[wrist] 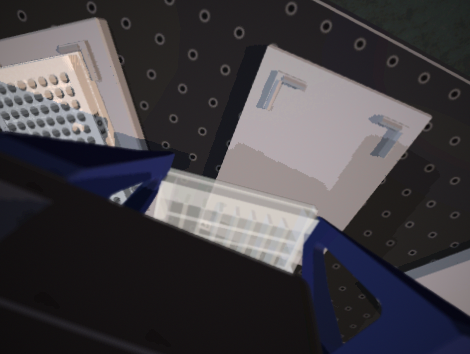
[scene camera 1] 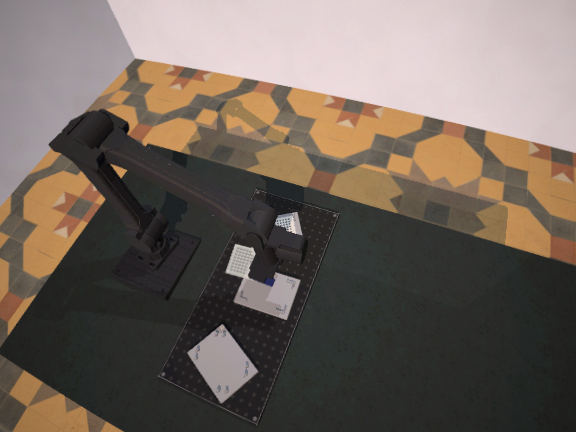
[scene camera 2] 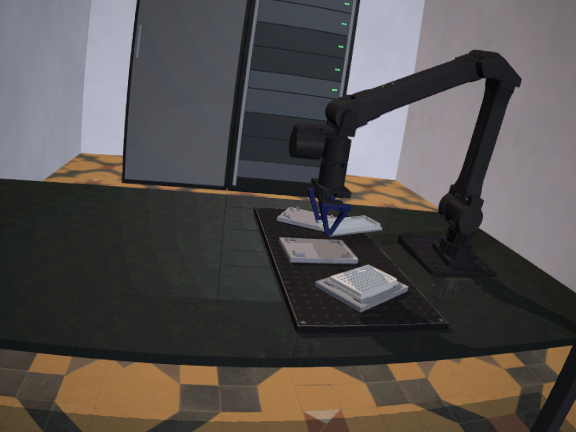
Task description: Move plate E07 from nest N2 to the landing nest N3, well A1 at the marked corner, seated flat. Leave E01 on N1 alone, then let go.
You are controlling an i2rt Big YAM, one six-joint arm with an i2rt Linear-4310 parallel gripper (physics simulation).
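Note:
My gripper (scene camera 2: 324, 225) (wrist: 243, 195) is shut on a pale plate (scene camera 1: 240, 261) (scene camera 2: 356, 225) (wrist: 235, 222), taken as E07; its label and well A1 cannot be read. One blue finger (scene camera 1: 270, 282) shows in scene camera 1. The plate hangs above the board on the robot-base side of nest N2, partly hidden by the gripper. Nest N2 (scene camera 1: 257, 296) (scene camera 2: 322, 252) (wrist: 295, 125) holds no plate. Landing nest N3 (scene camera 1: 222, 362) (scene camera 2: 296, 218) (wrist: 447, 285) is bare; its marked corner is not readable. Plate E01 (scene camera 1: 285, 223) (scene camera 2: 367, 281) (wrist: 50, 95) sits on nest N1 (scene camera 2: 361, 305) (wrist: 111, 75).
The nests stand on a black perforated board (scene camera 1: 200, 320) (scene camera 2: 320, 317) (wrist: 200, 40) on a dark table (scene camera 1: 400, 325) (scene camera 2: 150, 280). The robot's base (scene camera 1: 172, 285) (scene camera 2: 465, 270) stands beside the board. A grey cabinet and a rack with green lights stand beyond the table.

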